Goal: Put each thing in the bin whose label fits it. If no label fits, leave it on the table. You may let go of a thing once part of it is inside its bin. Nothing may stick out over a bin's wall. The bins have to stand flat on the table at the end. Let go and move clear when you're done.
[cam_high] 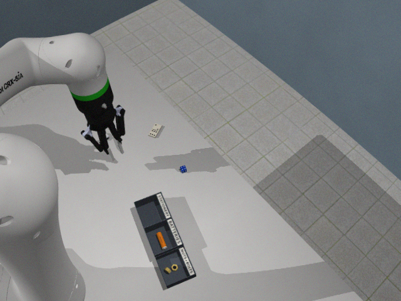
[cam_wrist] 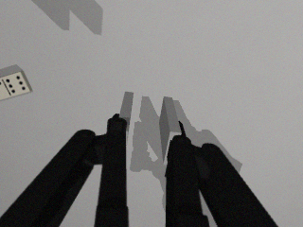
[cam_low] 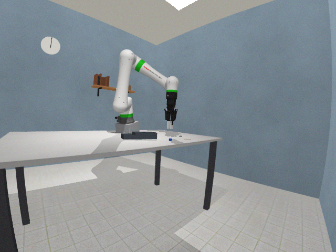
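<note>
Right now my hand is 3 cm short of the silver sharpener, 12 cm to the right of it and 10 cm above it. Also, from my hand: dark three-part bin 7 cm behind, 28 cm to the right, 8 cm below; then cream domino 16 cm ahead, 2 cm to the left, 10 cm below; then blue die 13 cm ahead, 15 cm to the right, 10 cm below.
</note>
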